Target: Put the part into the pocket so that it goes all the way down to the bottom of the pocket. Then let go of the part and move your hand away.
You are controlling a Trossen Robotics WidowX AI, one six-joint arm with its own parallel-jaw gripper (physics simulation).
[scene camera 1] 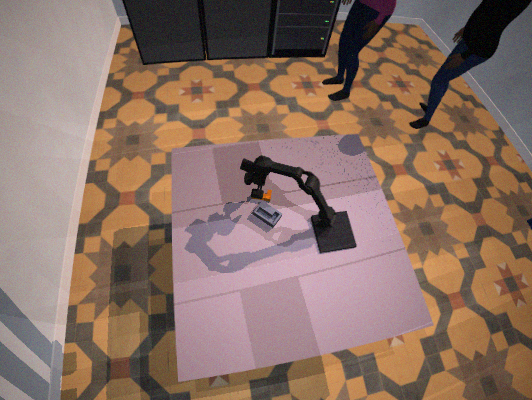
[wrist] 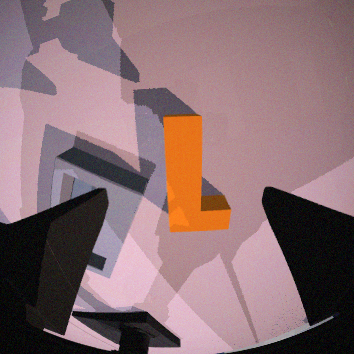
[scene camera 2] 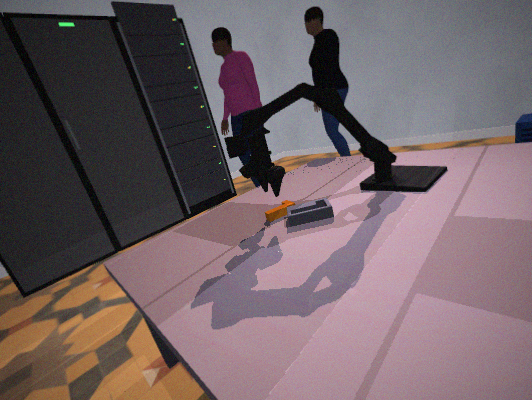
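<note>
The orange L-shaped part lies on the table beside the grey block. The grey block with the L-shaped pocket stands next to it; the left finger hides part of it in the wrist view. My gripper is open and empty. It hangs above the part, pointing down, and in the wrist view the part shows between and ahead of the fingertips.
The pink table carries the arm's black base plate. Dark cabinets and two people stand beyond the table.
</note>
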